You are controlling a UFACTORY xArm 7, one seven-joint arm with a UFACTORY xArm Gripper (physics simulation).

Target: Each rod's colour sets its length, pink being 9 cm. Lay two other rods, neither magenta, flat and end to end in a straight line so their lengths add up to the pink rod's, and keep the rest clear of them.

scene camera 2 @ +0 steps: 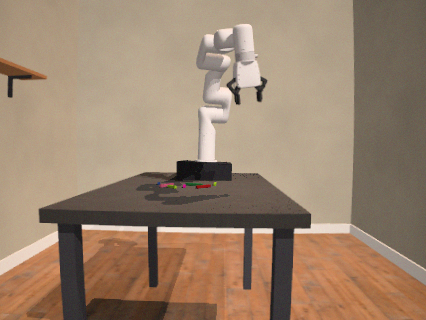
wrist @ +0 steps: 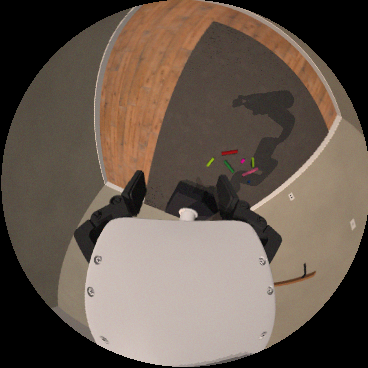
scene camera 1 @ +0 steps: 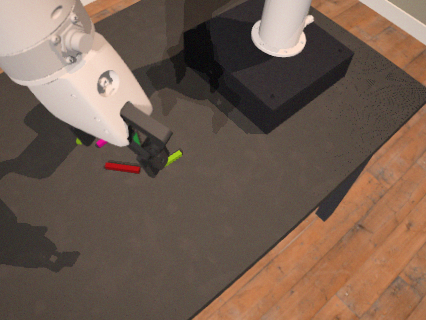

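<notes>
My gripper is open and empty, high above the table. The pink rod lies flat between a small blue rod and an olive-lime rod. A short magenta rod lies near them. A green rod lies between the magenta rod and a yellow-green rod. A red rod lies apart from these. In scene camera 1 the arm hides the pink and blue rods.
The dark table carries the rods. The arm's black base block stands at its back, behind the rods in scene camera 2. A wall shelf is at the left of that view.
</notes>
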